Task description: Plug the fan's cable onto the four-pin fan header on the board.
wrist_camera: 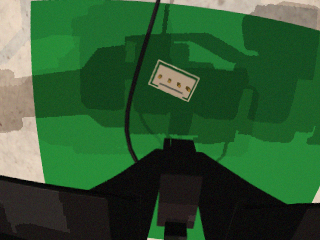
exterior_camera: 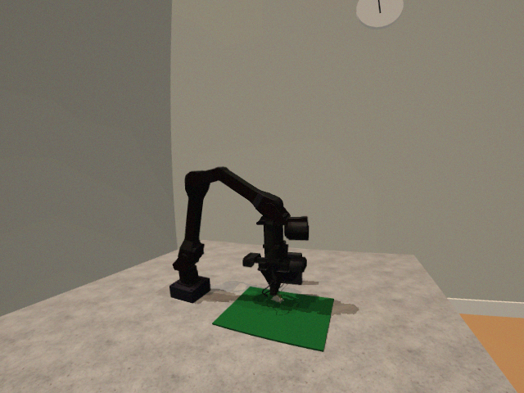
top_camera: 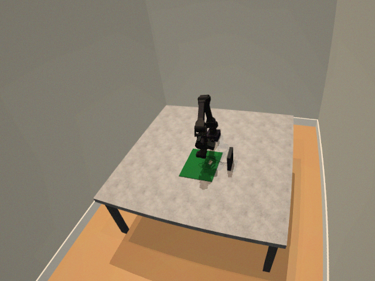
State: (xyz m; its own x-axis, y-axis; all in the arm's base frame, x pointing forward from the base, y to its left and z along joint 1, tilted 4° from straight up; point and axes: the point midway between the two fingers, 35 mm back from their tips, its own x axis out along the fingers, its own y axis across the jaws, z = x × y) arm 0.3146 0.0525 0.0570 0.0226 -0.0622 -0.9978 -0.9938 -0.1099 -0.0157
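The white-framed header is 60 mm below my gripper tip, 40 mm to the left of it and 10 mm behind it. Round my gripper tip: dark fan plug 10 mm to the right, 10 mm above; green board 80 mm below, 20 mm to the right, 20 mm ahead; black fan 170 mm to the left, 30 mm behind, 10 mm below.
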